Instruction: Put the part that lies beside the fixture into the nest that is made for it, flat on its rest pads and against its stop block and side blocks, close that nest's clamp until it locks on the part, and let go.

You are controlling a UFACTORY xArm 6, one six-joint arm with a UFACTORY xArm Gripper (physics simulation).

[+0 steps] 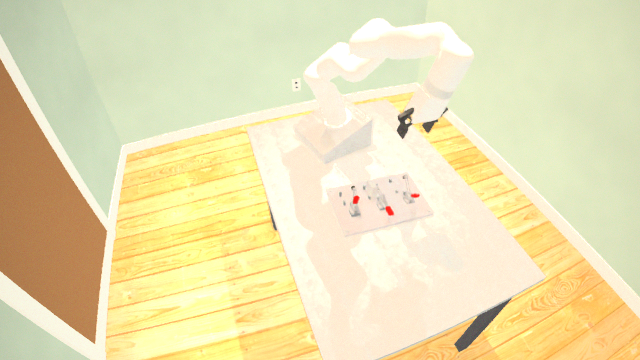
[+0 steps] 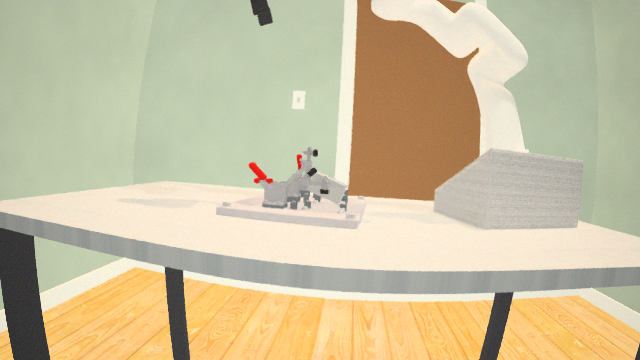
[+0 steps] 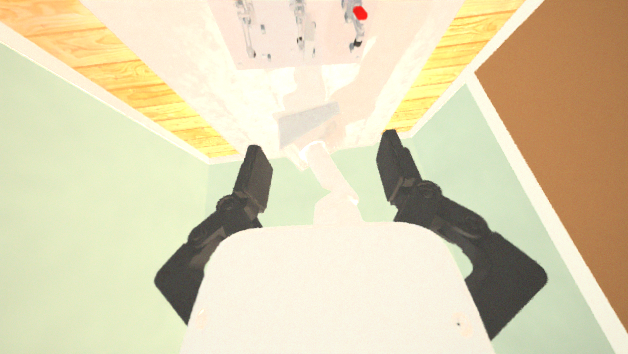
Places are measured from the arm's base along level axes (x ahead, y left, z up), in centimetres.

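Pixels of known places: gripper, fingertip midpoint: point(image 1: 412, 131) point(image 2: 263, 19) point(image 3: 320, 151); arm's base, link origin: point(image 1: 338, 119) point(image 2: 508, 171) point(image 3: 312, 148).
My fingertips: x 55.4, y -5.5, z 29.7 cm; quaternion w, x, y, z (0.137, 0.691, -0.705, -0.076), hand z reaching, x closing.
For each thing: its top centre in the pictures, then the offset to it from my fingertips. Level surfaces: height alone.
- fixture plate, top centre: point(image 2: 304, 202) point(image 3: 298, 14) point(image 1: 379, 200) dz -39.1, dx -11.9, dy +0.5 cm
- pale grey piece, top centre: point(image 2: 328, 171) point(image 3: 310, 54) point(image 1: 372, 182) dz -32.8, dx -16.2, dy -0.6 cm
- table, surface height: dz -40.6 cm
The fixture plate point(image 1: 370, 224) point(image 2: 285, 215) point(image 3: 285, 61) lies on the table and bears three clamps with red handles: one handle on the left point(image 1: 356, 199), one in the middle point(image 1: 389, 210) and one on the right point(image 1: 415, 195). A pale grey piece point(image 1: 371, 189) point(image 3: 309, 31) shows at the middle nest, beside that clamp's arm; whether it lies flat on the pads is too small to tell. No separate part can be made out beside the fixture. My gripper point(image 1: 415, 133) point(image 3: 320, 151) is open and empty, high above the table and away from the fixture.
The arm's grey base block point(image 1: 350, 145) point(image 2: 530, 190) point(image 3: 310, 120) stands on the table point(image 1: 425, 310) behind the fixture. The clamps and their handles stick up from the plate. Walls stand beyond the table.
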